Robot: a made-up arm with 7 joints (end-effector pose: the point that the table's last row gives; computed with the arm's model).
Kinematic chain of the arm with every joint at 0, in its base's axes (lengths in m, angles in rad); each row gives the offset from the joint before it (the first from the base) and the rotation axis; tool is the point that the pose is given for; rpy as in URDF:
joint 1: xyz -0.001 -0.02 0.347 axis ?
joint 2: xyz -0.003 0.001 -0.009 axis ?
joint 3: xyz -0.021 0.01 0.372 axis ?
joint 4: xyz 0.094 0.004 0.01 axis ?
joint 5: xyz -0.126 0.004 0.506 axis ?
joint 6: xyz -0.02 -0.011 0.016 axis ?
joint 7: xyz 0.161 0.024 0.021 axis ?
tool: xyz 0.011 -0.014 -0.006 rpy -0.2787 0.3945 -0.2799
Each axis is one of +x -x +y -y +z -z.
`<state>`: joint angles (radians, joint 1 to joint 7).
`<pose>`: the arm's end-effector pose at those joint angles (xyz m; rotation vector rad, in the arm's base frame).
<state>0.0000 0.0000 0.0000 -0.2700 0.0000 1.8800 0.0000</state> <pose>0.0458 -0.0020 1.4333 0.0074 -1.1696 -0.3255</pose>
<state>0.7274 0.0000 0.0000 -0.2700 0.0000 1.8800 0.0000</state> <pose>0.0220 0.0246 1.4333 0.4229 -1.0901 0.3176</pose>
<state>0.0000 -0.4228 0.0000 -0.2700 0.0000 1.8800 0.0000</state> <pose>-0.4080 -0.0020 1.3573 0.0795 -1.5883 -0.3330</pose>
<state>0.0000 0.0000 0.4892 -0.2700 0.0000 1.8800 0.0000</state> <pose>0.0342 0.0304 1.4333 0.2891 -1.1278 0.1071</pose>
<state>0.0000 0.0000 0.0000 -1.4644 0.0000 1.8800 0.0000</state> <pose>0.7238 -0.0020 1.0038 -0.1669 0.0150 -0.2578</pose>
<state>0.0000 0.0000 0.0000 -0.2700 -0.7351 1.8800 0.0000</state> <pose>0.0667 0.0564 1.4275 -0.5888 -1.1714 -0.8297</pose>
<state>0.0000 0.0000 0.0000 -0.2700 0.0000 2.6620 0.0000</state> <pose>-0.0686 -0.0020 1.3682 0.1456 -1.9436 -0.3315</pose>
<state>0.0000 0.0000 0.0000 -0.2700 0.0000 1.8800 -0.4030</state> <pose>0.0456 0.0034 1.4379 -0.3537 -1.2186 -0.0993</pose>
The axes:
joint 1: +z
joint 2: +y
joint 3: +z
joint 4: -y
joint 5: +z
joint 6: -y
joint 7: -z

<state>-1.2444 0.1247 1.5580 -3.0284 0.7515 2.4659 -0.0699</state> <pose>0.4138 0.0577 0.1238 0.1137 1.1023 -0.3754</pose>
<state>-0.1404 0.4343 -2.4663 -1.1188 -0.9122 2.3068 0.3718</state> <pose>-0.0620 -0.4539 1.2780 1.9783 -0.6168 2.1058</pose>
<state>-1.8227 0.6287 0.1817 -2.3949 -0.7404 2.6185 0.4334</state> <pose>0.0995 -0.6414 0.0660 0.1644 0.9140 -1.5051</pose>
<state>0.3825 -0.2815 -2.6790 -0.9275 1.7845 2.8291 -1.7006</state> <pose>-0.6690 -0.3297 0.9666 -1.5534 -1.1999 -1.8409</pose>
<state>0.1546 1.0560 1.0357 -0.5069 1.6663 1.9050 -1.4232</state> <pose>0.9626 0.3621 0.6726 2.0091 -0.8352 0.7858</pose>
